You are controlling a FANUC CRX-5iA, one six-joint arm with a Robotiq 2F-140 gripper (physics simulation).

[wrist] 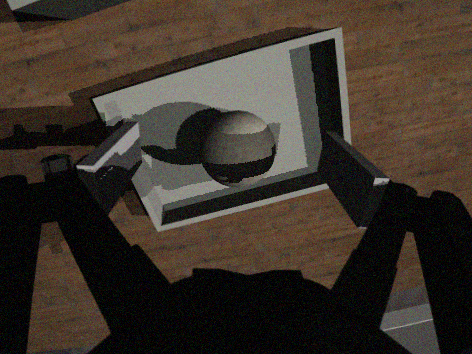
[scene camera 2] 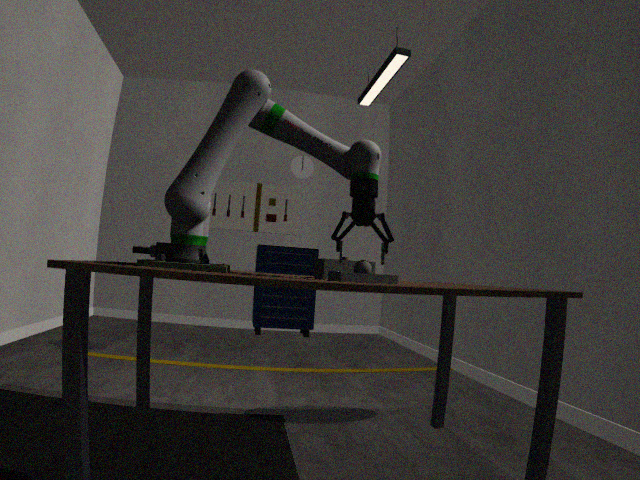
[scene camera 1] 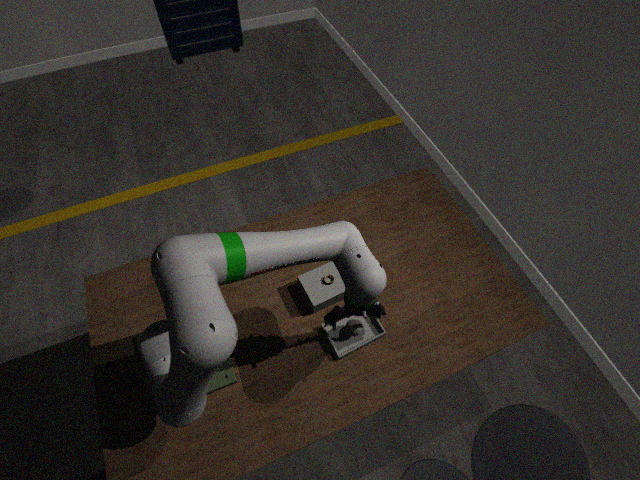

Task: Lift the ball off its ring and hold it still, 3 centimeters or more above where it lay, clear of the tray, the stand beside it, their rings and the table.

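Frame: origin at the arm's base, x right, y ahead, z up, level; centimetres.
Seen in the pictures: gripper, fingertip midpoint: (wrist: 232,146) (scene camera 2: 361,263) (scene camera 1: 352,323); arm's base, origin of the base link: (scene camera 2: 187,262).
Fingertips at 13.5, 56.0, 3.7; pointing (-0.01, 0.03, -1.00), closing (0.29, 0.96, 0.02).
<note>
Offsets run from my fingertips to a thing's top centre, as dx, dy, dz. "spot": to the spot under its first point. Level surfaces: height alone.
The ball {+0.9, +0.2, +1.3} (scene camera 1: 353,328) (scene camera 2: 363,266) (wrist: 239,147) rests inside the shallow pale tray {+0.9, +0.2, -3.0} (scene camera 1: 361,345) (scene camera 2: 379,278) (wrist: 343,90), partly in shadow. Its ring under it cannot be made out. My gripper (scene camera 1: 356,317) (scene camera 2: 362,257) (wrist: 232,146) is open and empty and points down over the tray. In scene camera 2 its fingertips stand on either side of the ball, just above its top. In the wrist view one finger is left of the ball and the other right, both apart from it. The pale box-like stand (scene camera 1: 319,292) (scene camera 2: 330,265) carries a small brass-coloured ring {spot: -18.3, -0.7, +1.2} (scene camera 1: 327,279).
The stand is close behind the tray on the wooden table {dz -5.8} (scene camera 1: 413,248) (scene camera 2: 465,289) (wrist: 410,60). The tray's raised walls surround the ball. The arm's green base plate (scene camera 1: 223,378) is at the table's left. A blue drawer cabinet (scene camera 1: 201,25) (scene camera 2: 284,304) stands on the floor beyond.
</note>
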